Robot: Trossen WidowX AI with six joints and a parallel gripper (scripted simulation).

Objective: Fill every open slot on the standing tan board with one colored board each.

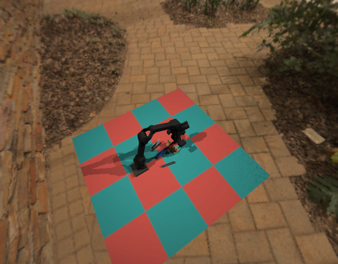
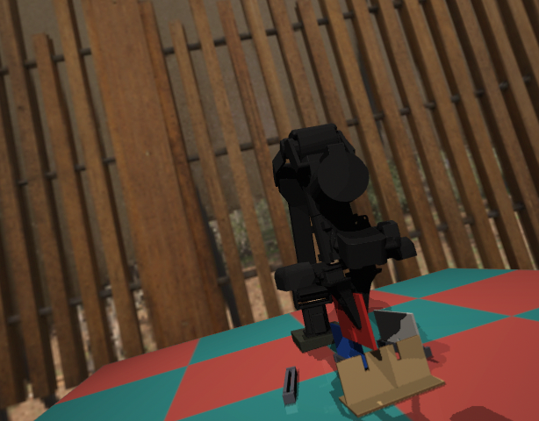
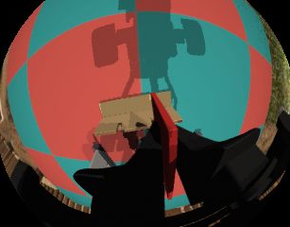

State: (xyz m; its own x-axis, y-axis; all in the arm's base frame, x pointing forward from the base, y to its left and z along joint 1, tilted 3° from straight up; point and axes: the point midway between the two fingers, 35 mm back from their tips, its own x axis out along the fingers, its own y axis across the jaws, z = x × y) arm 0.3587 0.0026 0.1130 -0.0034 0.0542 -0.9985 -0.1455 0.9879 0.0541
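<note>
The red board is 3 cm behind my gripper tip. Also, from my gripper tip: blue board 14 cm behind, 1 cm to the left, 7 cm below; then tan board 3 cm behind, 2 cm to the left, 8 cm below; then grey board 16 cm behind, 10 cm to the left, 7 cm below.
</note>
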